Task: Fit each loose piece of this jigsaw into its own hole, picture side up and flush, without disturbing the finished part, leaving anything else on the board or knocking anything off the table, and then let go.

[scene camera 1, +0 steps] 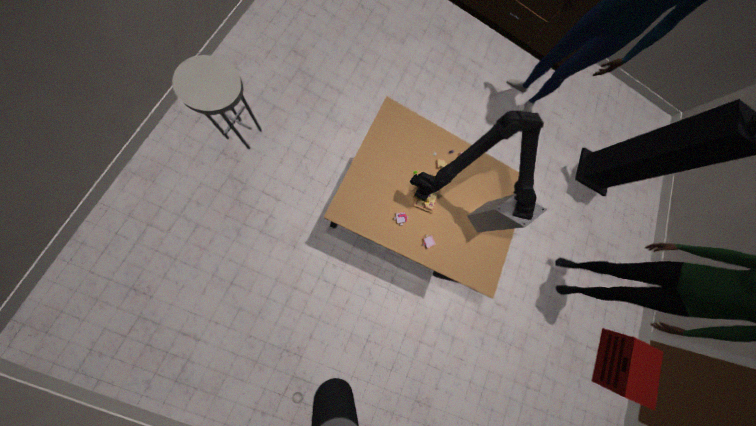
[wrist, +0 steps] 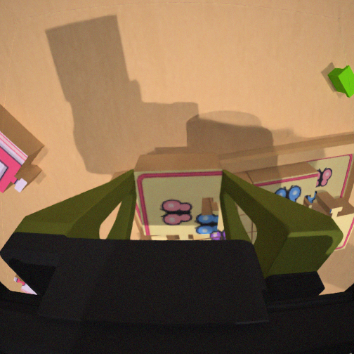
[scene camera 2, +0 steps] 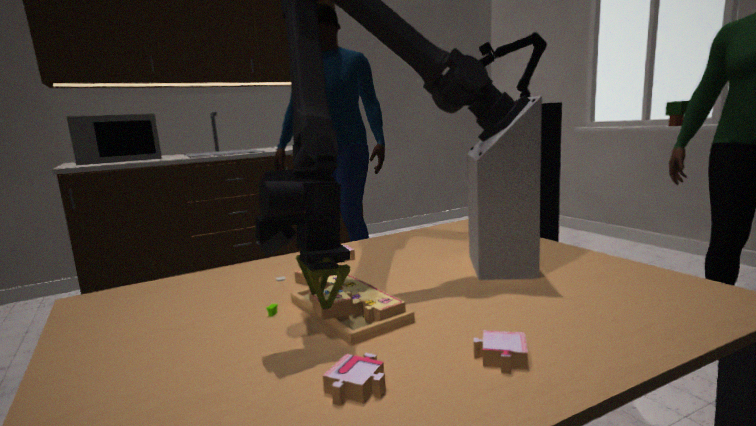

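Observation:
My gripper (scene camera 2: 326, 304) (wrist: 177, 177) is shut on a cream corner piece (wrist: 175, 192) (scene camera 2: 341, 306) with a red border and pink and blue butterflies, picture side up. It is at the near-left corner of the puzzle board (scene camera 2: 381, 328) (wrist: 300, 145) (scene camera 1: 422, 209), low over or on it; the contact is hidden. The finished part (scene camera 2: 388, 302) (wrist: 280, 187) lies beside it, with butterflies. A cream piece (scene camera 1: 440, 163) lies on the table beyond the board. The fingers hide much of the board in the wrist view.
A pink-and-white piece (scene camera 1: 400, 218) (scene camera 2: 359, 372) (wrist: 7, 162) and a pale pink piece (scene camera 1: 428, 241) (scene camera 2: 505, 341) lie on the table (scene camera 1: 370, 142). A green block (scene camera 2: 271, 309) (wrist: 343, 80) (scene camera 1: 415, 173) and a small white object (scene camera 2: 280, 278) lie near the board. The arm's grey pedestal (scene camera 2: 505, 211) stands behind.

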